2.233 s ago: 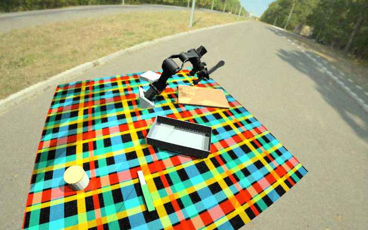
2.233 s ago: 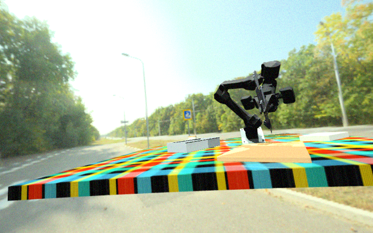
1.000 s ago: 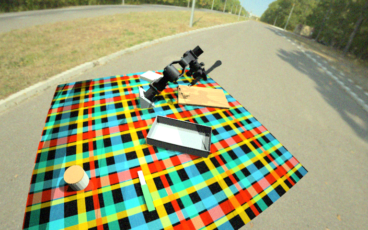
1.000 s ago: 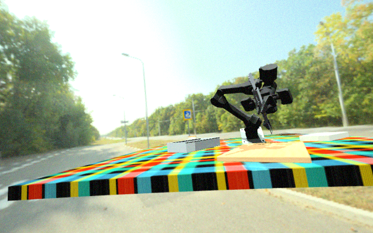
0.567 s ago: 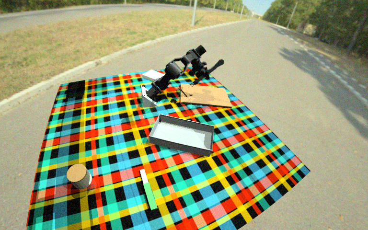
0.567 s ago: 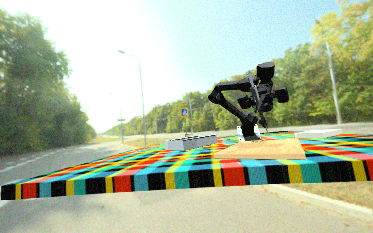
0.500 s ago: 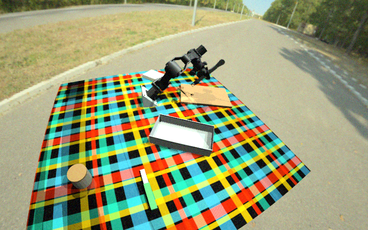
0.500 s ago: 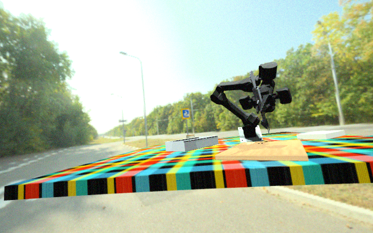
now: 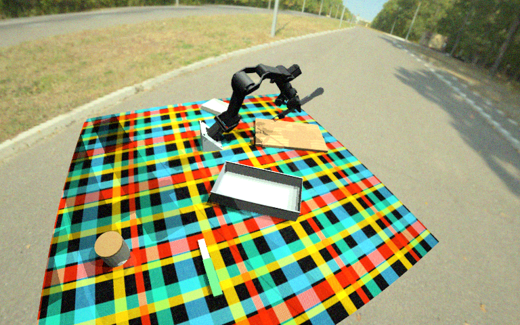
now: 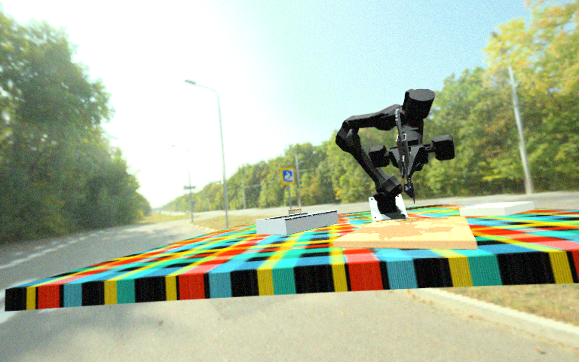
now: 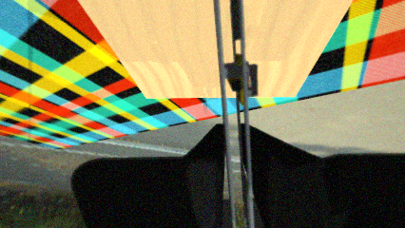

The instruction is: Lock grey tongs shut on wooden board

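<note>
Now: gripper tip 1 cm short of the wooden board, 3 cm to the left of it and 13 cm above it. Round my gripper tip: white flat block (31 cm behind, 34 cm to the right, 12 cm below); roasting tin (35 cm ahead, 32 cm to the right, 11 cm below).
</note>
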